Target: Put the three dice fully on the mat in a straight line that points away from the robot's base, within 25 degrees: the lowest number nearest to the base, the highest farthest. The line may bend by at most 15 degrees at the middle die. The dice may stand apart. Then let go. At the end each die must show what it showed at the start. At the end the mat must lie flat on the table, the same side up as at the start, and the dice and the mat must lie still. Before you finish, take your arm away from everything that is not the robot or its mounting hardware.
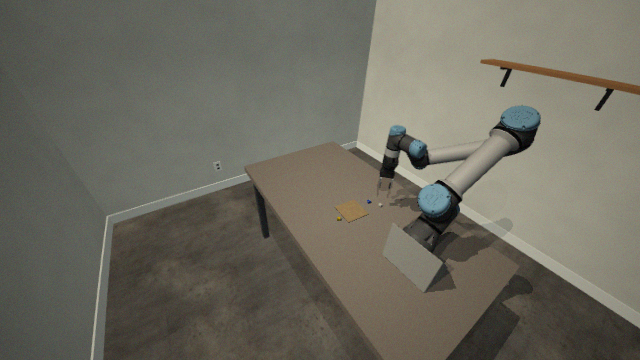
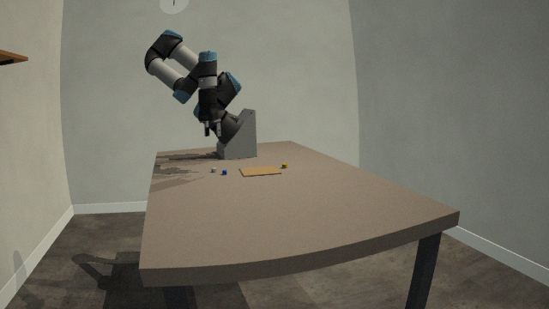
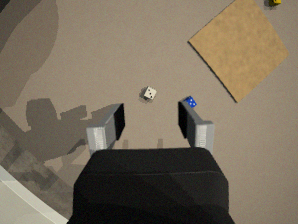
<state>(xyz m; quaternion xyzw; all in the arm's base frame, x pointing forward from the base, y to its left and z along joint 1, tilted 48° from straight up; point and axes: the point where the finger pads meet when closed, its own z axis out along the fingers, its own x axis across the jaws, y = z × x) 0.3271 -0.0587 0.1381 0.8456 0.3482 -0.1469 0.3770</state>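
My hand is 150 mm above the white die. From my hand the other things lie so: yellow die (270 mm to the left, 150 mm below, 50 mm ahead); tan mat (170 mm to the left, 160 mm below, 60 mm ahead); blue die (150 mm below, 60 mm ahead, 30 mm to the left).
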